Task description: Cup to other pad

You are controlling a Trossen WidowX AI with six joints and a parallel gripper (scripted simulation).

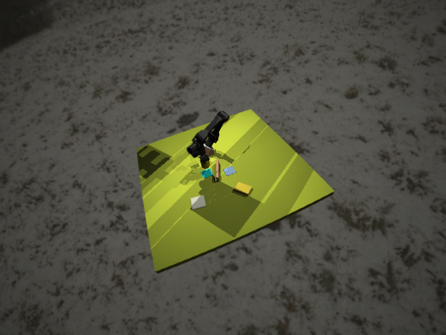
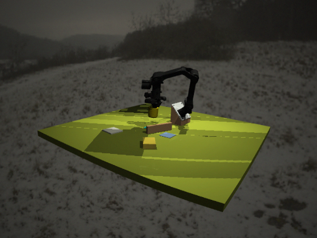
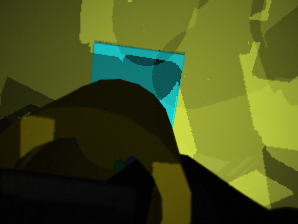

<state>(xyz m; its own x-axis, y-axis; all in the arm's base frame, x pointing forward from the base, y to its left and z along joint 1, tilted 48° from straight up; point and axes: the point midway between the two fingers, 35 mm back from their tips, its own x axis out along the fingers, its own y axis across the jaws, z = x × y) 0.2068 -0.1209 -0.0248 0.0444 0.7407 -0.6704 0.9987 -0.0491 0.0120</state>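
Right now my gripper tip is 30 mm short of the cyan pad, 10 mm to the left of it and 120 mm above it. From my gripper tip the other things lie so: green marble (20 mm ahead, 20 mm to the left, 20 mm below); yellow cup (20 mm ahead); dark blue marble (20 mm ahead, 10 mm to the left, 20 mm below).
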